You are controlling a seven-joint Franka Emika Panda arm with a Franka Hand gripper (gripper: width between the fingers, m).
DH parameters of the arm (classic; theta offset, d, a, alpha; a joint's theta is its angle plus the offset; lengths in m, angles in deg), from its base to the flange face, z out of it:
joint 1: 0 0.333 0 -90
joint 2: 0 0 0 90
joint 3: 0 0.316 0.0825 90
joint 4: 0 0 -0.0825 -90
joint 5: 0 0.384 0 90
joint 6: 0 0 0.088 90
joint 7: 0 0.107 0 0
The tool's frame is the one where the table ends.
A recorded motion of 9 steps. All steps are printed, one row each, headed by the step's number.
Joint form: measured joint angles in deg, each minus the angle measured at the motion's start. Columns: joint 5, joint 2, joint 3, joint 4, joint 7, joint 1, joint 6.
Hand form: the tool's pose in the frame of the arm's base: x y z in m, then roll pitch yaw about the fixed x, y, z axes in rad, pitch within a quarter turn. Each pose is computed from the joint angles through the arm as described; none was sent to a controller.
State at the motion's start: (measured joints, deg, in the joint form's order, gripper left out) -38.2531 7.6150 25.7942 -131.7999 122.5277 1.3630 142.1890
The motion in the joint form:
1: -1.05 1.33 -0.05 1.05 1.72 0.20 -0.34
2: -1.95 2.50 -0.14 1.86 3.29 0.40 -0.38
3: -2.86 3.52 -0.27 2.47 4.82 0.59 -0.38
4: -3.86 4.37 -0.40 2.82 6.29 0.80 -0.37
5: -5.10 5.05 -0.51 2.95 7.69 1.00 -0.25
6: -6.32 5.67 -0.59 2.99 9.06 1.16 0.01
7: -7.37 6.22 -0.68 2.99 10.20 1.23 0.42
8: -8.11 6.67 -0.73 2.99 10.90 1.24 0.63
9: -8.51 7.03 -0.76 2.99 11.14 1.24 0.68
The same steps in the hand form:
1: 0.4736 0.2466 0.2972 -2.9510 -0.3235 -1.1968
2: 0.4768 0.2493 0.2929 -2.9462 -0.3208 -1.2113
3: 0.4791 0.2511 0.2885 -2.9420 -0.3193 -1.2252
4: 0.4800 0.2526 0.2835 -2.9395 -0.3203 -1.2357
5: 0.4797 0.2538 0.2787 -2.9361 -0.3243 -1.2407
6: 0.4790 0.2551 0.2739 -2.9316 -0.3267 -1.2449
7: 0.4786 0.2558 0.2696 -2.9266 -0.3267 -1.2484
8: 0.4783 0.2559 0.2660 -2.9258 -0.3275 -1.2492
9: 0.4779 0.2557 0.2629 -2.9289 -0.3286 -1.2468

